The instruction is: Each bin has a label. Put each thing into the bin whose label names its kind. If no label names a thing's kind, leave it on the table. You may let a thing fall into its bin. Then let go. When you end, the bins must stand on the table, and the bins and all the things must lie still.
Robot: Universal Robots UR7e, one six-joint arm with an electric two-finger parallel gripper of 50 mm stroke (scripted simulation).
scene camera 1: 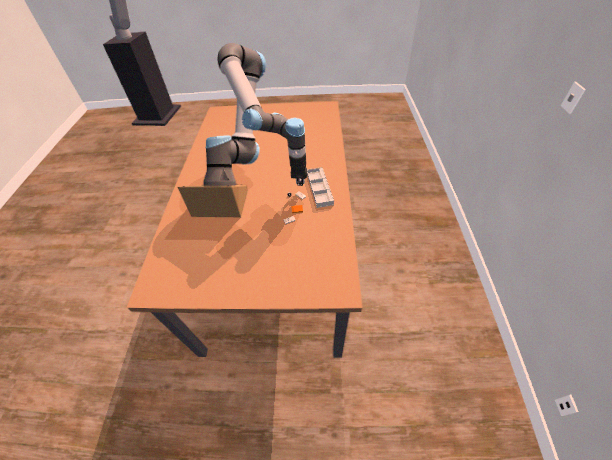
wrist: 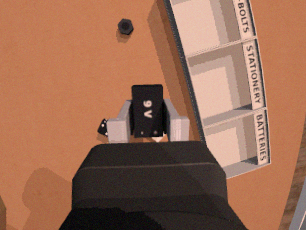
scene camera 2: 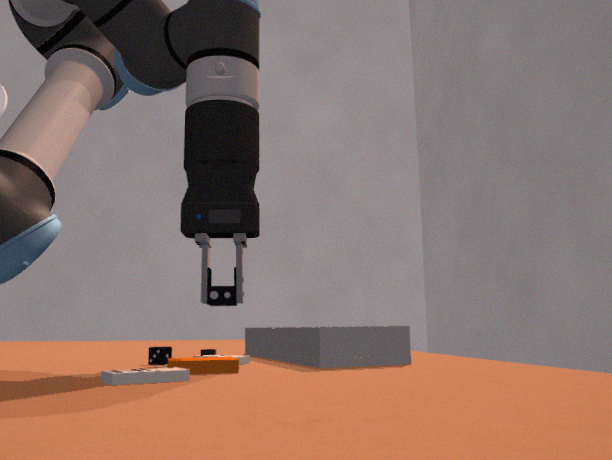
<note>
In view: my gripper [scene camera 2: 222, 303], a grey bin tray [scene camera 2: 321, 347], an orange block [scene camera 2: 205, 365], a white domino [scene camera 2: 153, 375] and a black 9V battery [wrist: 147, 100].
The grey bin tray also shows in scene camera 1 [scene camera 1: 320, 188] and in the wrist view [wrist: 224, 79]. My gripper shows as well in the wrist view [wrist: 147, 110]. The wrist view misses the orange block, which is hidden by my gripper.
</note>
